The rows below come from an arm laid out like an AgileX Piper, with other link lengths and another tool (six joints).
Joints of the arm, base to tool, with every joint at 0 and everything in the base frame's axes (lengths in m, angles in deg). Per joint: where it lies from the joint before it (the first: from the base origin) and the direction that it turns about. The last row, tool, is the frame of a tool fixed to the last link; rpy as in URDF.
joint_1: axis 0 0 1 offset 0.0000 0.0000 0.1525
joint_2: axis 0 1 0 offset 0.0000 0.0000 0.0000
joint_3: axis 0 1 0 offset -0.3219 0.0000 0.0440
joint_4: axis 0.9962 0 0.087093 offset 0.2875 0.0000 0.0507
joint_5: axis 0 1 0 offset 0.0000 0.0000 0.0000
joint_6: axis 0.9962 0 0.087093 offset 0.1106 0.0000 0.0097
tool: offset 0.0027 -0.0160 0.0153 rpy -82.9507 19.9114 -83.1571
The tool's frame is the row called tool.
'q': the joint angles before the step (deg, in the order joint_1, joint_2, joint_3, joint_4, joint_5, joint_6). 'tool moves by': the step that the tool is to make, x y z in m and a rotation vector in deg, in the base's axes. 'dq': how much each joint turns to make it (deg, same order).
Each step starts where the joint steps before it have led.
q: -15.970 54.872 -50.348 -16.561 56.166 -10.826
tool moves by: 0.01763 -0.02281 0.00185 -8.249 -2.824 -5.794
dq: 0.001 3.972 0.054 -13.828 -5.890 11.330
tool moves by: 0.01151 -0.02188 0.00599 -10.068 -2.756 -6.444
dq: -0.001 3.595 0.121 -18.242 -2.435 15.106
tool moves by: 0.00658 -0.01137 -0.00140 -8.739 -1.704 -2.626
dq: 0.000 2.199 2.046 -15.827 -1.327 12.343
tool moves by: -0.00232 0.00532 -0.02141 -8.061 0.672 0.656
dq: 2.146 0.197 6.846 -15.877 0.787 12.489
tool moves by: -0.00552 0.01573 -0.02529 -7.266 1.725 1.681
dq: 4.330 0.053 7.493 -12.388 4.845 9.986
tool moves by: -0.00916 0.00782 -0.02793 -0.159 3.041 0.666
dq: 1.893 0.050 5.370 -1.716 1.519 2.941
